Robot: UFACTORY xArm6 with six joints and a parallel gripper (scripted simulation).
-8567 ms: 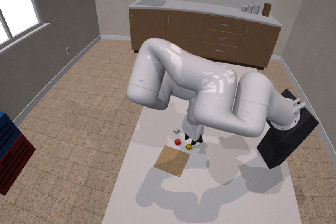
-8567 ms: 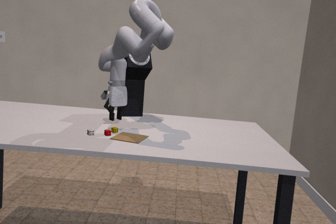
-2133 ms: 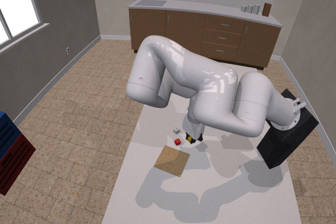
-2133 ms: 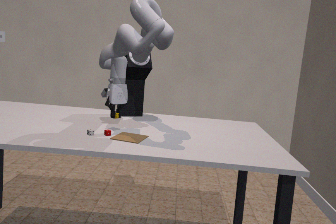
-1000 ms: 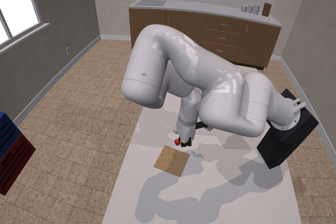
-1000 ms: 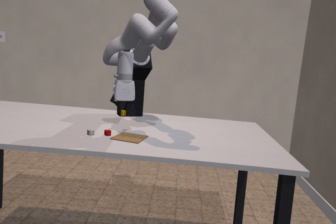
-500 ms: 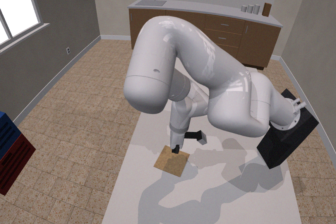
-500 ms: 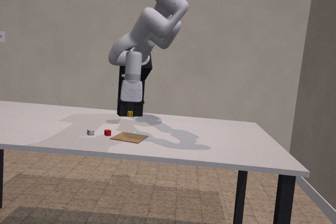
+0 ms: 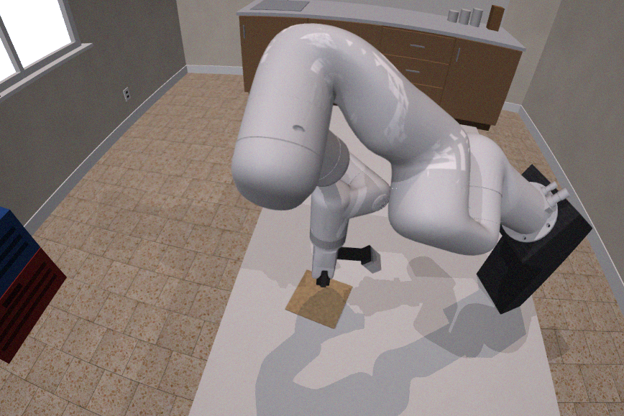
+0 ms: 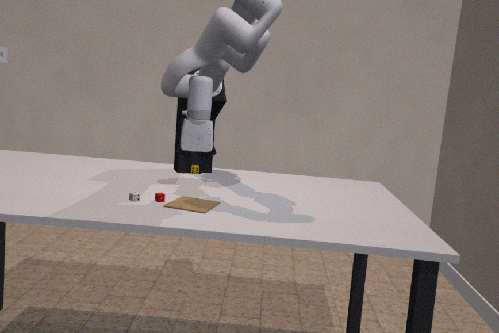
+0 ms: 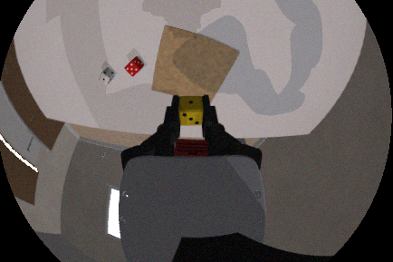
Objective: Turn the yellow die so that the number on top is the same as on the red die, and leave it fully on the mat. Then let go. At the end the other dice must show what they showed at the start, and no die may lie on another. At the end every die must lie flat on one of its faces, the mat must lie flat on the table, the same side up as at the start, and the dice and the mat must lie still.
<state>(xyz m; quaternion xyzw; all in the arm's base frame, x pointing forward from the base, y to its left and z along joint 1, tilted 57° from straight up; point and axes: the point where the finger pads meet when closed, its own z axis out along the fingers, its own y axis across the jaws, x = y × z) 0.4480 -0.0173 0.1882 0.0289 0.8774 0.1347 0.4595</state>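
Now: hand 12 cm above the mat. Also, from my hand: red die (11 cm to the right, 11 cm below); then white die (19 cm to the right, 11 cm below, 2 cm ahead); then yellow die (1 cm below).
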